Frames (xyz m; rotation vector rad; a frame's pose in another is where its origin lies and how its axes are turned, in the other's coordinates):
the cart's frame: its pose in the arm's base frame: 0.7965 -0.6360 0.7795 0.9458 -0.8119 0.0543
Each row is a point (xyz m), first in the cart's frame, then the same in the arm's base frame.
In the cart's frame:
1: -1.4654 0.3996 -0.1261
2: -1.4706 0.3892 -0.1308
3: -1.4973 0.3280 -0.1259
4: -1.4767 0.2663 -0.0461
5: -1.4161 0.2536 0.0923
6: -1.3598 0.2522 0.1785
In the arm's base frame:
1: -0.3196 0.1323 0.0816
2: -0.3165 0.1310 0.0695
3: -0.3153 0.0982 0.0112
4: -0.3248 -0.0043 0.0066
5: -0.3592 -0.1320 0.0806
6: -0.3700 -0.2131 0.1431

